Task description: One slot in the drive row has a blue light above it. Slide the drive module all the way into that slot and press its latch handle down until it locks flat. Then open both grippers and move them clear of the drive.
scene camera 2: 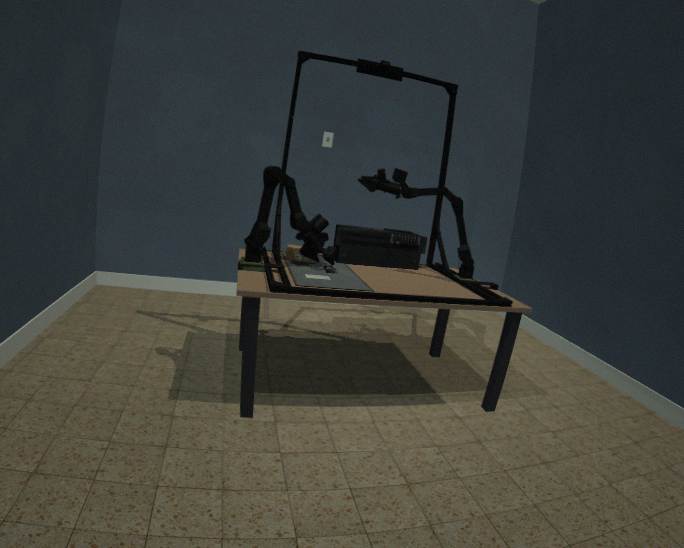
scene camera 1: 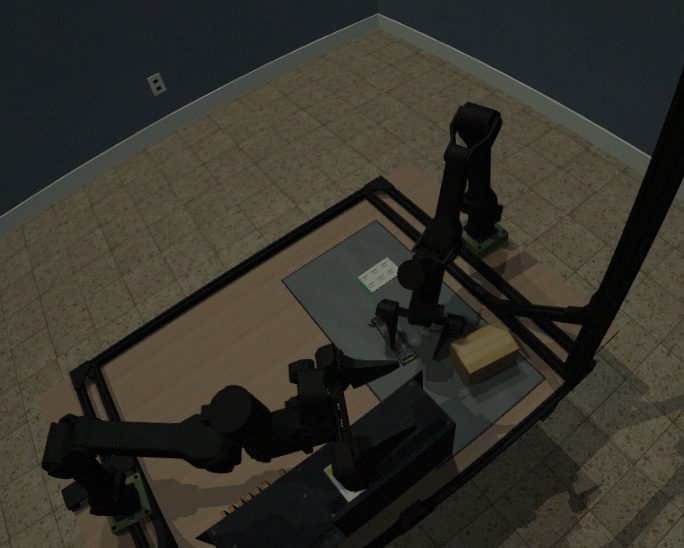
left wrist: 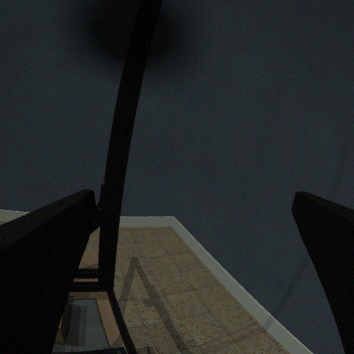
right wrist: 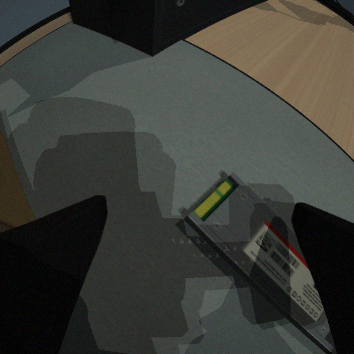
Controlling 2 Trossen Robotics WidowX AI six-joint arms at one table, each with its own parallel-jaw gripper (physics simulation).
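Places are measured from the left arm's base along level axes (x back, y up, z left), in centimetres.
Pixels of known places: left gripper, fingertip midpoint: (scene camera 2: 359,178) (scene camera 1: 407,393) (left wrist: 198,201); right gripper, fingertip midpoint: (scene camera 2: 326,263) (scene camera 1: 412,354) (right wrist: 204,209); left arm's base, link origin: (scene camera 2: 465,277) (scene camera 1: 125,502); right arm's base, link origin: (scene camera 2: 252,260) (scene camera 1: 480,229).
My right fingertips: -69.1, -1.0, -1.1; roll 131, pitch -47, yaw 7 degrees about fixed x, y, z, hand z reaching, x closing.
Ahead of a thing's pixels: the offset from my right fingertips to its top centre, as dx, dy, dz. Level surfaces: height alone.
The drive module @[+1.7, -0.5, +6.3] (scene camera 1: 408,359) (right wrist: 272,255) lies flat on the grey mat @[dy -1.4] (scene camera 1: 336,291) (right wrist: 240,95), its yellow-green connector end towards the chassis. Its latch end is hidden in the right wrist view. My right gripper (scene camera 1: 415,352) (right wrist: 204,209) is open and empty, low over the mat; the module lies mostly under one finger. My left gripper (scene camera 1: 406,395) (scene camera 2: 360,180) (left wrist: 198,201) is open and empty, high above the dark drive chassis @[+27.5, +15.9, -19.7] (scene camera 1: 296,502) (scene camera 2: 365,245) (right wrist: 115,20). The drive row @[+39.2, +16.5, -21.5] (scene camera 2: 405,238) shows small; I cannot make out a blue light.
A wooden block @[-12.3, +4.5, -8.8] (scene camera 1: 485,351) (right wrist: 12,190) stands on the mat beside my right gripper. A white card @[-5.1, -1.3, +23.2] (scene camera 1: 377,275) (scene camera 2: 316,276) lies farther back on the mat in scene camera 1. A dark frame post (scene camera 1: 628,228) (left wrist: 117,175) rises at the table's edge.
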